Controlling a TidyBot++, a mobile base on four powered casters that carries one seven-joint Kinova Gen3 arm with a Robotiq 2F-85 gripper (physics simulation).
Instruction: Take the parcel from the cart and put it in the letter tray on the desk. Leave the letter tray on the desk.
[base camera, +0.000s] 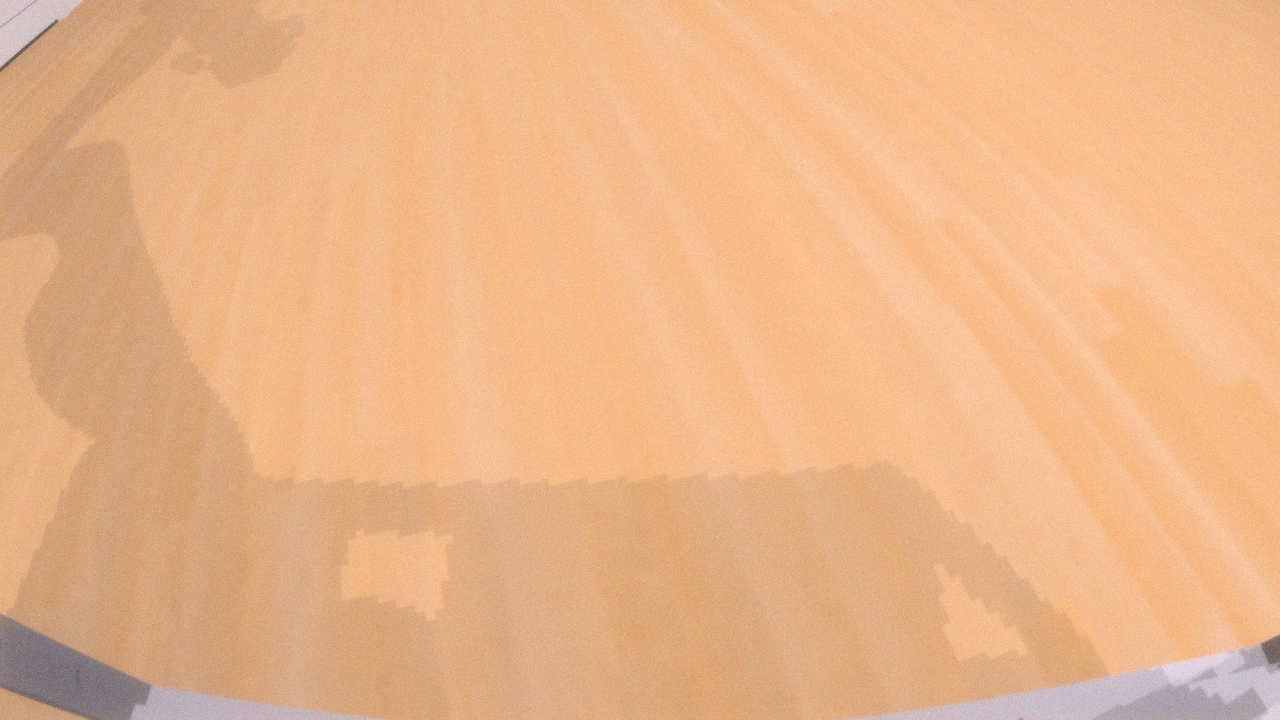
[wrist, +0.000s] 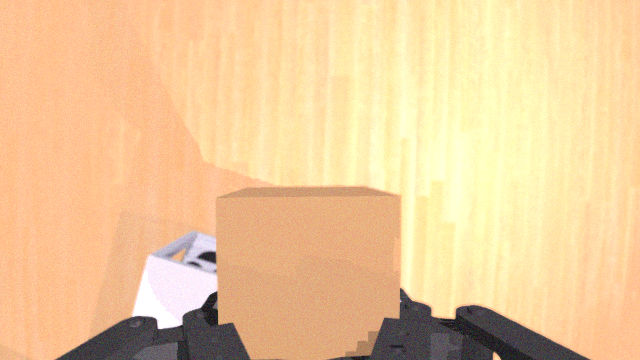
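Frame: origin at the arm's base, x right, y ahead, z up, level; metres.
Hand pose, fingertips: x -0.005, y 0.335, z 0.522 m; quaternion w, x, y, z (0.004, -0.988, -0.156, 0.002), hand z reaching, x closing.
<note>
After its pixels a point has its place.
The parcel (wrist: 308, 260) {x -0.015, y 0.365, z 0.580 m}, a plain light-brown box, is at the bottom middle of the wrist view. My gripper (wrist: 307, 299) {x -0.005, y 0.335, z 0.522 m} is shut on it, with one black finger at its left side and one at its right. The parcel is held upright above the wooden floor. The lower part of the parcel is cut off by the view's edge. The cart, the desk and the letter tray do not show in either view.
Part of my white base (wrist: 172, 290) {x -0.189, y 0.101, z -0.014 m} shows left of the parcel in the wrist view. In the base camera view the wooden floor (base camera: 626, 268) {x -0.041, y 0.503, z -0.397 m} carries the shadow of my arm and base. A pale wall strip (base camera: 25, 28) {x -1.734, y 1.680, z -0.352 m} shows at the top left corner.
</note>
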